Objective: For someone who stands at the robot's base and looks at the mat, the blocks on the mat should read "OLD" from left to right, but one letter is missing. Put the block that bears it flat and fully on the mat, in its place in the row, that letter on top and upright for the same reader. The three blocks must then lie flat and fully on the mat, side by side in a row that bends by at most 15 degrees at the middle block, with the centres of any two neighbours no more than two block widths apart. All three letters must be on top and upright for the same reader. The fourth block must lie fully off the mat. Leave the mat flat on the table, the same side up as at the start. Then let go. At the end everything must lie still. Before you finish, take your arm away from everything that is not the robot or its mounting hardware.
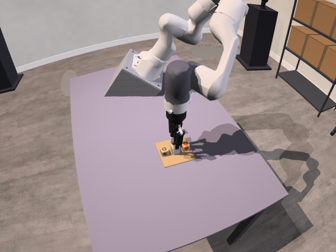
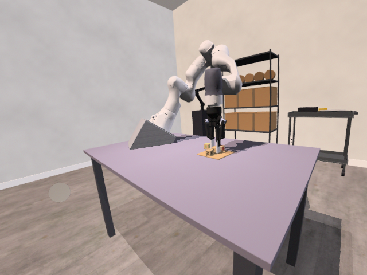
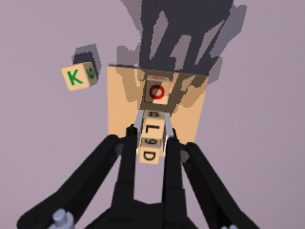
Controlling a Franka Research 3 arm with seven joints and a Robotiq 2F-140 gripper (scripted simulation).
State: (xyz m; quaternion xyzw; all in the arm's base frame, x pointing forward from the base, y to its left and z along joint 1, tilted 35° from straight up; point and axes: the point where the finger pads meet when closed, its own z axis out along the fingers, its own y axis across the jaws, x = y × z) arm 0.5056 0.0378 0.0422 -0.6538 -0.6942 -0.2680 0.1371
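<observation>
Right now my hand is 2 cm above the wooden block. From my hand the other things lie so: tan mat 4 cm below.
</observation>
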